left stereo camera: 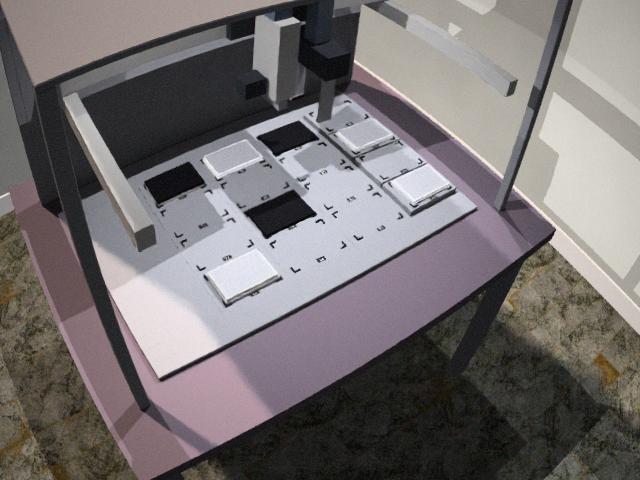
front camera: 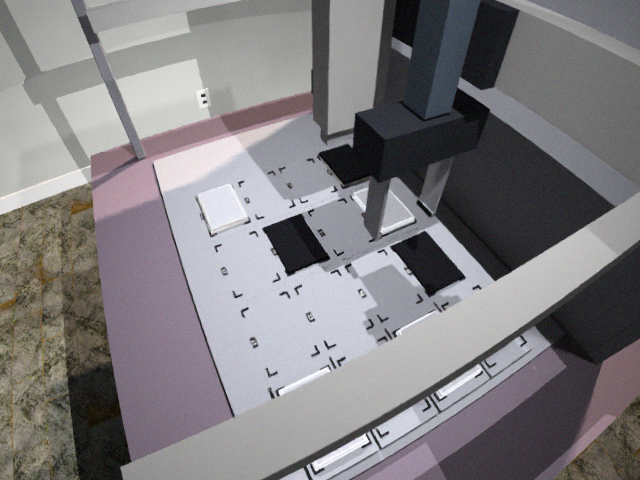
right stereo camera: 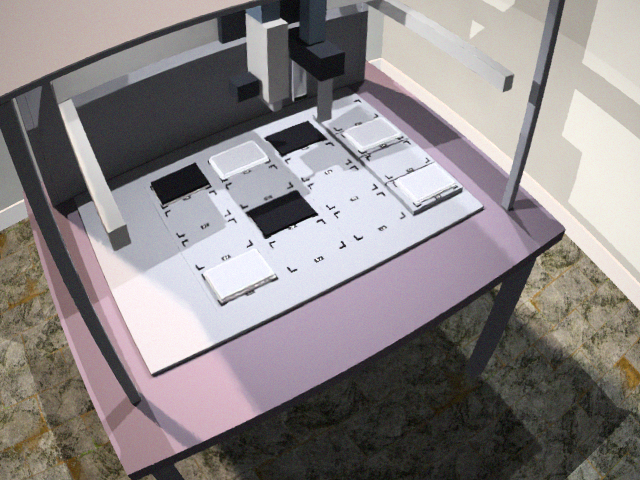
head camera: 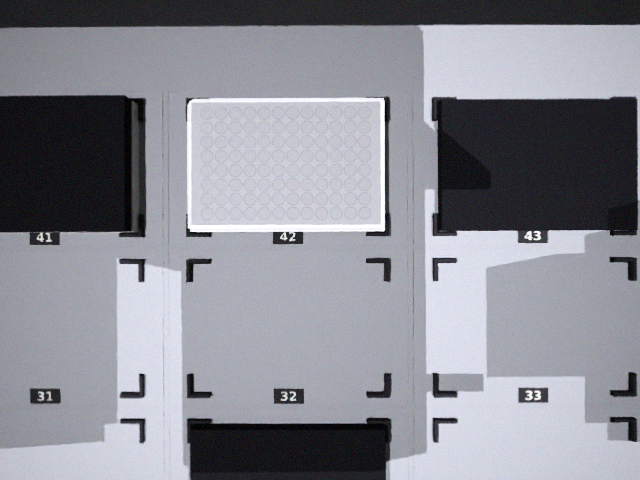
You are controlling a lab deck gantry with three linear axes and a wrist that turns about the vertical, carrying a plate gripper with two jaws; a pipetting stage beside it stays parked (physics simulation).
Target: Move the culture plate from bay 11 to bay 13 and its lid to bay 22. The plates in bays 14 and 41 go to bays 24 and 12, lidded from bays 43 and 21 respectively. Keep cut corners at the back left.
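Frame: origin at the robot's base, x left, y back, z up, level; metres.
Where they show: gripper, between the fingertips: (left stereo camera: pixel 310 109) (front camera: pixel 399 220) (right stereo camera: pixel 311 109); robot's base, origin of its link: (left stereo camera: pixel 226 305) (front camera: pixel 197 198) (right stereo camera: pixel 221 304).
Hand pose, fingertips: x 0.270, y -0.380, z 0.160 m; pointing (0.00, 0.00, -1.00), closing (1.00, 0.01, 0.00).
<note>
Each offset is from my fingertips to the top centre of the thing.
My gripper (front camera: pixel 400 223) (left stereo camera: pixel 310 110) (right stereo camera: pixel 310 109) is open and empty, raised over the back row near bays 42 and 43. A white plate @(dx -0.227, dy +0.316, dz -0.146 m) (front camera: pixel 222 207) (left stereo camera: pixel 242 275) (right stereo camera: pixel 240 274) sits in bay 11. A black-topped piece @(dx +0.094, dy +0.316, dz -0.143 m) (front camera: pixel 345 162) (head camera: pixel 62 162) (left stereo camera: pixel 174 182) (right stereo camera: pixel 180 182) is in bay 41, with a greyish side showing. A flat black lid @(dx +0.094, dy -0.012, dz -0.152 m) (front camera: pixel 430 260) (head camera: pixel 547 170) (left stereo camera: pixel 287 136) (right stereo camera: pixel 295 136) lies in bay 43, and another black piece @(dx -0.120, dy +0.152, dz -0.152 m) (front camera: pixel 292 242) (head camera: pixel 287 459) (left stereo camera: pixel 280 212) (right stereo camera: pixel 281 212) in bay 22. A white plate @(dx -0.227, dy -0.176, dz -0.131 m) (left stereo camera: pixel 421 183) (right stereo camera: pixel 424 181) sits in bay 14. Bays 12, 13, 21 and 24 hold no plate or lid.
A white-rimmed well plate @(dx +0.094, dy +0.152, dz -0.146 m) (front camera: pixel 395 206) (head camera: pixel 287 162) (left stereo camera: pixel 232 158) (right stereo camera: pixel 238 158) sits in bay 42. Another white plate @(dx -0.013, dy -0.176, dz -0.131 m) (left stereo camera: pixel 364 134) (right stereo camera: pixel 371 133) is in bay 34. The parked pipetting stage (front camera: pixel 351 67) (left stereo camera: pixel 279 62) (right stereo camera: pixel 268 62) stands beside the gripper. A pale beam crosses the front view.
</note>
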